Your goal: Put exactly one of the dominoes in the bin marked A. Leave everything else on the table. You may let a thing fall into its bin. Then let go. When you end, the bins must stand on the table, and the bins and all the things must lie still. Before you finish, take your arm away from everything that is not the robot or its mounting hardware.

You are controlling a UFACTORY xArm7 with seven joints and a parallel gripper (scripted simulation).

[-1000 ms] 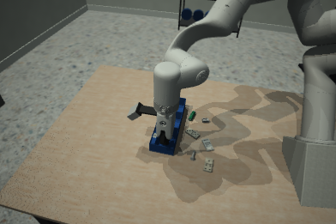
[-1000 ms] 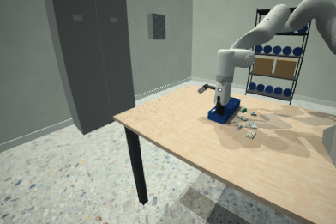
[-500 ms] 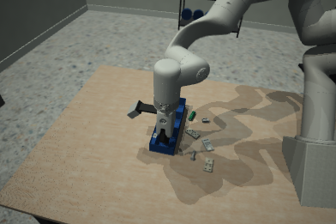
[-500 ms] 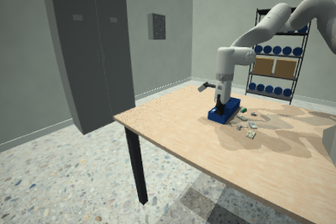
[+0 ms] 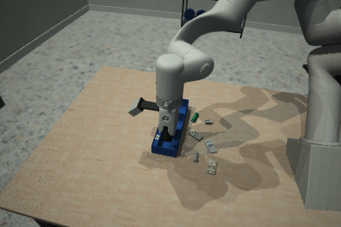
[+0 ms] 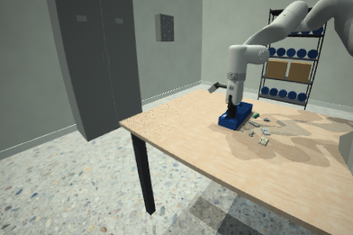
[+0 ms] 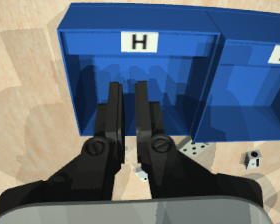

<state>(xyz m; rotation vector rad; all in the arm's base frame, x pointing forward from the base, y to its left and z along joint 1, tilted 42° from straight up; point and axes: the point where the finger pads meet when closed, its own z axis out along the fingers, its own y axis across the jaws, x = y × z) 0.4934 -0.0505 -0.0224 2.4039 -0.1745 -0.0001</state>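
The white domino lies 15 cm behind my hand, 8 cm to the left of it and 6 cm below it. From my hand the other things lie so: grey bolt (10 cm behind, 5 cm to the left, 6 cm below); blue bin (1 cm behind, 9 cm to the right, 4 cm below); green battery (10 cm behind, 15 cm to the right, 5 cm below).
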